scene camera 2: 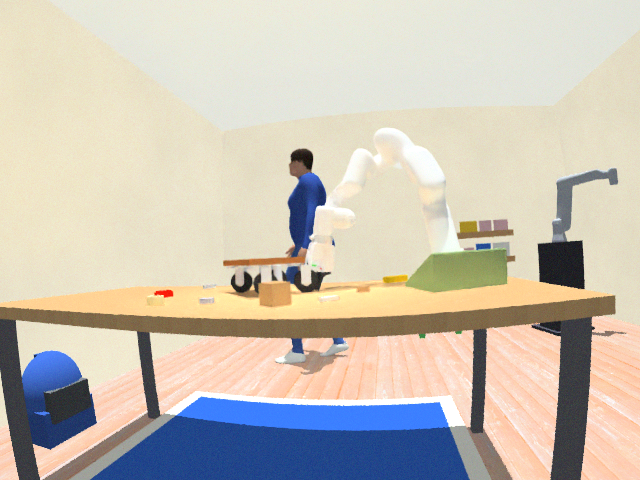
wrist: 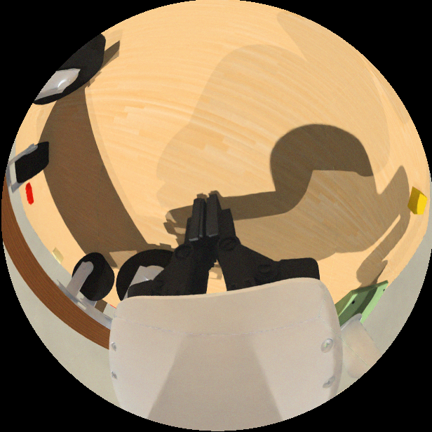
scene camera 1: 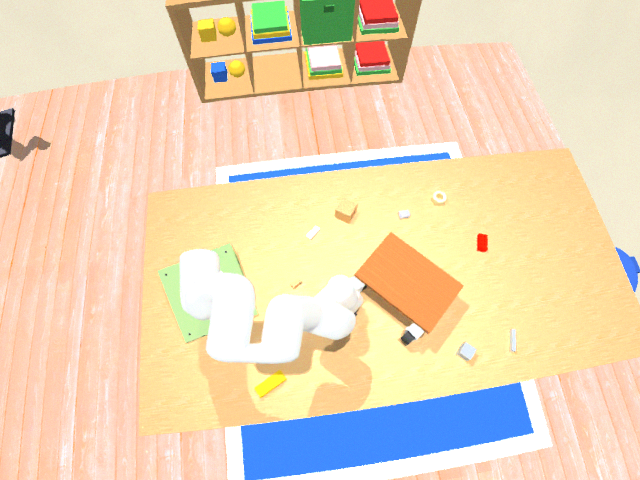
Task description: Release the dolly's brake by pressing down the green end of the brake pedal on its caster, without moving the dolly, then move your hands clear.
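The dolly, with its orange-brown board (scene camera 1: 408,281) (scene camera 2: 263,261) (wrist: 30,270), stands on its wheels on the table. The caster wheel (scene camera 2: 305,284) (wrist: 131,267) nearest the arm is beside my gripper (wrist: 207,200). My gripper is shut with nothing between its fingers, pointing down low over the table just outside this wheel. In scene camera 2 a tiny green spot (scene camera 2: 314,265), perhaps the pedal's green end, shows at the top of that caster, against the gripper's body. The pedal does not show in the wrist view, and its tilt and any contact with it cannot be made out.
A wooden cube (scene camera 1: 345,210) (scene camera 2: 275,293), a yellow block (scene camera 1: 270,383) (scene camera 2: 395,279) (wrist: 417,201), a red piece (scene camera 1: 482,242) and a grey cube (scene camera 1: 467,351) lie around the dolly. The arm stands on a green base (scene camera 2: 467,269). A person (scene camera 2: 307,206) is beyond the table.
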